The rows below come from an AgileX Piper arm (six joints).
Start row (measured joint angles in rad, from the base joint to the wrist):
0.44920, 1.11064, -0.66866, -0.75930, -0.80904, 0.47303
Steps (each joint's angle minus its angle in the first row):
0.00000, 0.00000, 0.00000, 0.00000, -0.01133, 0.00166
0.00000, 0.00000, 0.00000, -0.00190, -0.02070, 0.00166
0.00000, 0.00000, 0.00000, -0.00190, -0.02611, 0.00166
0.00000, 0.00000, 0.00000, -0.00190, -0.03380, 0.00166
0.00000, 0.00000, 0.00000, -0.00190, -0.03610, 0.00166
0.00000, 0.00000, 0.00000, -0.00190, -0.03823, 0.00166
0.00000, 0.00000, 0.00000, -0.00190, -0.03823, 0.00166
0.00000, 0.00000, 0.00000, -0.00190, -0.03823, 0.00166
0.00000, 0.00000, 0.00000, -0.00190, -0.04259, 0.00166
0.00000, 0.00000, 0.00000, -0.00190, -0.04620, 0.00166
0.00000, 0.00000, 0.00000, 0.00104, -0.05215, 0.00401
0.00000, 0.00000, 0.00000, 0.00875, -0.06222, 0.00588
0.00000, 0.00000, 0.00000, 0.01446, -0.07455, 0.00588
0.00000, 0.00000, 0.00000, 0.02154, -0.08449, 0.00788
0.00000, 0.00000, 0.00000, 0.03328, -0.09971, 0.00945
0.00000, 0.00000, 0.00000, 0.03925, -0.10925, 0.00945
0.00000, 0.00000, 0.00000, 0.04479, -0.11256, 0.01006
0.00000, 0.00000, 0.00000, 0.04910, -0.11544, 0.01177
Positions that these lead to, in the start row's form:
0.44920, 1.11064, -0.66866, -0.75930, -0.82037, 0.47469
0.44920, 1.11064, -0.66866, -0.76120, -0.82974, 0.47469
0.44920, 1.11064, -0.66866, -0.76120, -0.83515, 0.47469
0.44920, 1.11064, -0.66866, -0.76120, -0.84284, 0.47469
0.44920, 1.11064, -0.66866, -0.76120, -0.84514, 0.47469
0.44920, 1.11064, -0.66866, -0.76120, -0.84727, 0.47469
0.44920, 1.11064, -0.66866, -0.76120, -0.84727, 0.47469
0.44920, 1.11064, -0.66866, -0.76120, -0.84727, 0.47469
0.44920, 1.11064, -0.66866, -0.76120, -0.85163, 0.47469
0.44920, 1.11064, -0.66866, -0.76120, -0.85524, 0.47469
0.44920, 1.11064, -0.66866, -0.75826, -0.86119, 0.47704
0.44920, 1.11064, -0.66866, -0.75055, -0.87126, 0.47891
0.44920, 1.11064, -0.66866, -0.74484, -0.88359, 0.47891
0.44920, 1.11064, -0.66866, -0.73776, -0.89353, 0.48091
0.44920, 1.11064, -0.66866, -0.72602, -0.90875, 0.48248
0.44920, 1.11064, -0.66866, -0.72005, -0.91829, 0.48248
0.44920, 1.11064, -0.66866, -0.71451, -0.92160, 0.48309
0.44920, 1.11064, -0.66866, -0.71020, -0.92448, 0.48480

